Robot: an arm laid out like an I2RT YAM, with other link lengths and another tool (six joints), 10 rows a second.
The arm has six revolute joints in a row. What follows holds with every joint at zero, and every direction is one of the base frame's. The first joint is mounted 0.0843 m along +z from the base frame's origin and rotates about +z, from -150 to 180 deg. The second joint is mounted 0.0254 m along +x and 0.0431 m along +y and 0.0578 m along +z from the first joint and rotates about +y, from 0 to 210 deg. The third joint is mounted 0.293 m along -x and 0.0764 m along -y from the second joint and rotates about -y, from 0 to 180 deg. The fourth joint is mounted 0.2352 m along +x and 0.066 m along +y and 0.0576 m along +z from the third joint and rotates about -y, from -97 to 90 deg. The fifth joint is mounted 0.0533 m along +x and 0.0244 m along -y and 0.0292 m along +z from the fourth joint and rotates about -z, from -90 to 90 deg. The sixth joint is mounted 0.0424 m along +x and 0.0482 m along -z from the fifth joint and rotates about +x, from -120 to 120 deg. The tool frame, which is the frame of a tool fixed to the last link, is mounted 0.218 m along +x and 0.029 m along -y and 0.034 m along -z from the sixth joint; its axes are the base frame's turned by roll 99.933, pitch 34.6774 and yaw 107.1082 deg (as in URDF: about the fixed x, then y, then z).
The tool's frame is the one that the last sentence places.
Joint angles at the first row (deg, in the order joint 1, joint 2, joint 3, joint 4, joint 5, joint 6):
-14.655 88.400 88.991 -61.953 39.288 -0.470
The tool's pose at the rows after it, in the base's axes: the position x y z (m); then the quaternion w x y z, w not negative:
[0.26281, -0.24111, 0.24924, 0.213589, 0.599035, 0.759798, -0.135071]
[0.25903, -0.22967, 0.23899, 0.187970, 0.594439, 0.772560, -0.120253]
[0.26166, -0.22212, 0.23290, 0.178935, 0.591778, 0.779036, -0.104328]
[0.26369, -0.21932, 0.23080, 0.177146, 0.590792, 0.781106, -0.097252]
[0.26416, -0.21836, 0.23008, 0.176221, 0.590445, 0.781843, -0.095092]
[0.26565, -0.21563, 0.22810, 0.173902, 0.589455, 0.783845, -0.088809]
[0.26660, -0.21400, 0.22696, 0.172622, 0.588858, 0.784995, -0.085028]
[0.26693, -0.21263, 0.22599, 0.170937, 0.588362, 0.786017, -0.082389]
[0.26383, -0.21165, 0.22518, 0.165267, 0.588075, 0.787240, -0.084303]
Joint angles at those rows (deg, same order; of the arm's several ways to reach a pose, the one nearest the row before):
-14.655 88.400 88.989 -64.116 35.506 -0.470
-14.656 88.401 88.992 -66.456 32.599 -0.471
-14.655 88.400 88.990 -66.871 30.392 -0.470
-14.654 88.400 88.991 -66.807 29.518 -0.469
-14.656 88.401 88.991 -66.827 29.233 -0.470
-14.656 88.400 88.989 -66.848 28.425 -0.471
-14.655 88.401 88.991 -66.849 27.944 -0.469
-14.654 88.400 88.989 -66.936 27.573 -0.469
-14.654 88.400 88.991 -67.637 27.529 -0.469

